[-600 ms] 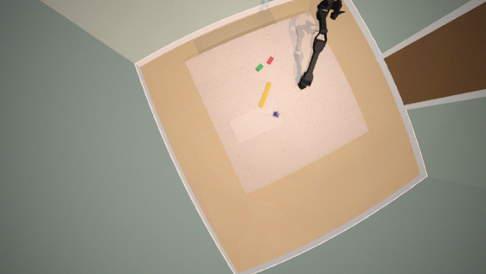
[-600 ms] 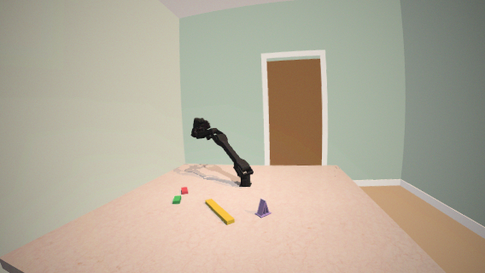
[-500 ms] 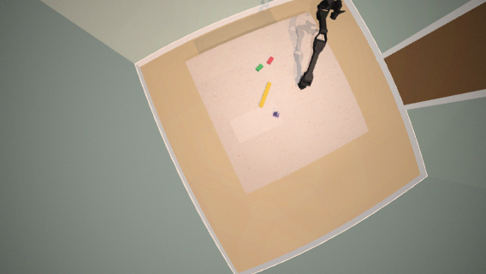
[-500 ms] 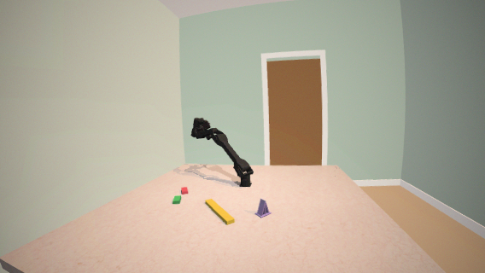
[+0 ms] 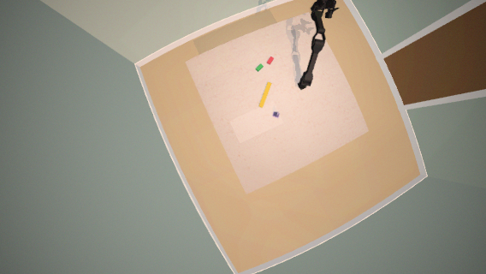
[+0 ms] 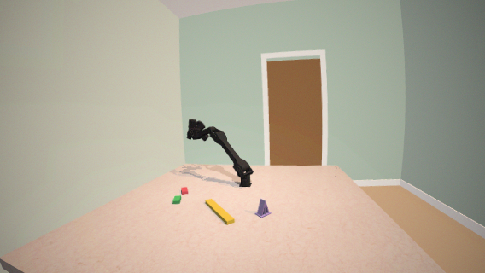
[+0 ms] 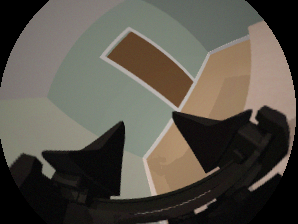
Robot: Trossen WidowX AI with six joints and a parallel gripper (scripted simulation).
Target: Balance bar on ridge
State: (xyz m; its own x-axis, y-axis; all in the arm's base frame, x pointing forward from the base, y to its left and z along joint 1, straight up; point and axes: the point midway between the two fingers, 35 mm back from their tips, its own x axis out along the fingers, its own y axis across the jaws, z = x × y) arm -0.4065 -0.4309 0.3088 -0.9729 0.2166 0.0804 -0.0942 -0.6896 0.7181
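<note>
My gripper tip is 780 mm short of the long yellow bar, 370 mm to the right of it and 300 mm above it. Also, from my gripper tip: small green block: 720 mm ahead, 130 mm to the left, 300 mm below; small red block: 600 mm ahead, 110 mm to the left, 300 mm below.
</note>
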